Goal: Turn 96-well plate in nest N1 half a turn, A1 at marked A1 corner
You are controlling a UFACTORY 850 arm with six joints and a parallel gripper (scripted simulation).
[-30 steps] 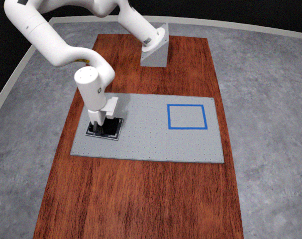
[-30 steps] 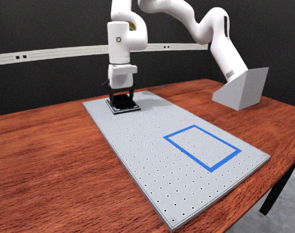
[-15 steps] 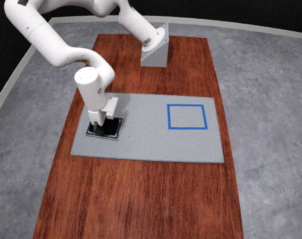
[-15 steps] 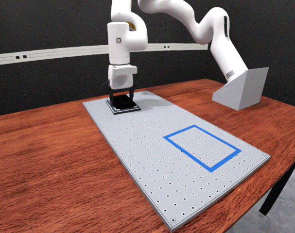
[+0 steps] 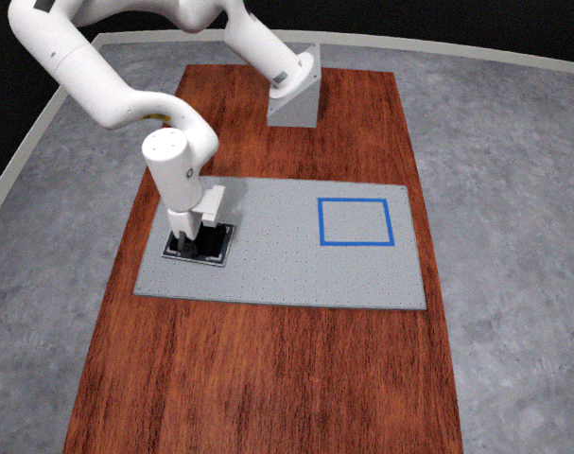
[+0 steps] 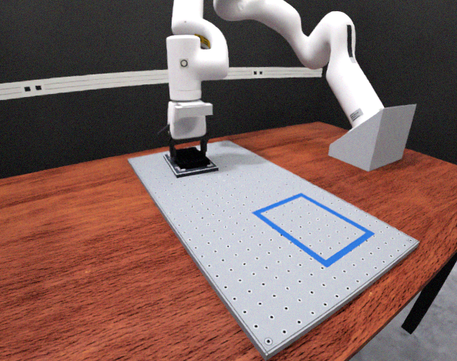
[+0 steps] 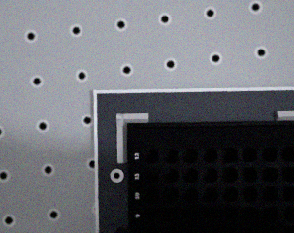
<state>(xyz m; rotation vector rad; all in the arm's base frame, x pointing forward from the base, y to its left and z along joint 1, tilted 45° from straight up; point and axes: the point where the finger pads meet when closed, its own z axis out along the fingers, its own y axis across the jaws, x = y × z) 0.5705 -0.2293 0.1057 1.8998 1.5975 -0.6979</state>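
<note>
Now: the black 96-well plate 1 cm below my hand. The rest, counted from my hand: dark plate nest N1: 3 cm below.
</note>
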